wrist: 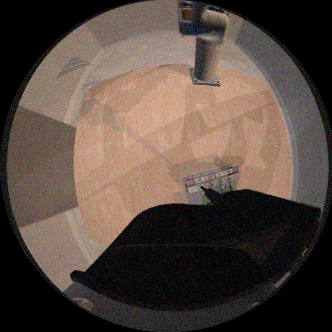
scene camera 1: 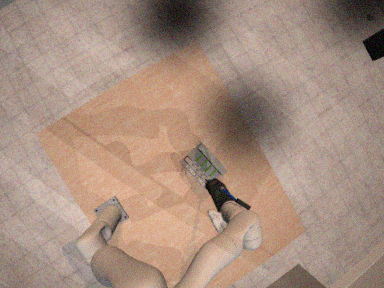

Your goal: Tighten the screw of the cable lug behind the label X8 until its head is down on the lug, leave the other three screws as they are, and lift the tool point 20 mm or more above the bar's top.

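Where they show: end effector, tool point: (wrist: 201, 187) (scene camera 1: 205, 179); arm's base, origin of the base link: (wrist: 203, 74) (scene camera 1: 112, 214).
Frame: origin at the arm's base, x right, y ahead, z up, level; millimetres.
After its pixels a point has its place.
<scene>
The grey terminal block (scene camera 1: 213, 158) {x -11, y 547, z 36 mm} (wrist: 193, 197) {x 72, y 515, z -9 mm} lies on the wooden floor area, with a row of pale labels (scene camera 1: 194, 171) (wrist: 212, 176) {x 24, y 440, z 31 mm} along one side. The label lettering is too blurred to read, so I cannot tell which is X8. Green cables (scene camera 1: 212, 170) (wrist: 205, 199) run from the lugs. My black screwdriver tool (scene camera 1: 207, 181) (wrist: 202, 188) {x 62, y 469, z 57 mm} has its tip over the lug row, near the block's left end in the wrist view. Whether it touches a screw, and how high the screw heads stand, cannot be seen. The tool has no fingers and holds no visible object.
The arm's base plate (scene camera 1: 124, 216) {x 37, y 46, z -1 mm} (wrist: 212, 83) {x -33, y 54, z -1 mm} stands on the wooden area (scene camera 1: 150, 100) {x -395, y 415, z -12 mm} (wrist: 135, 130) {x 278, y 279, z -12 mm}, away from the block. The pale arm spans the lower part of the scene view. A black object (scene camera 1: 375, 46) lies at the upper right. Dark blurs cover parts of the scene view.
</scene>
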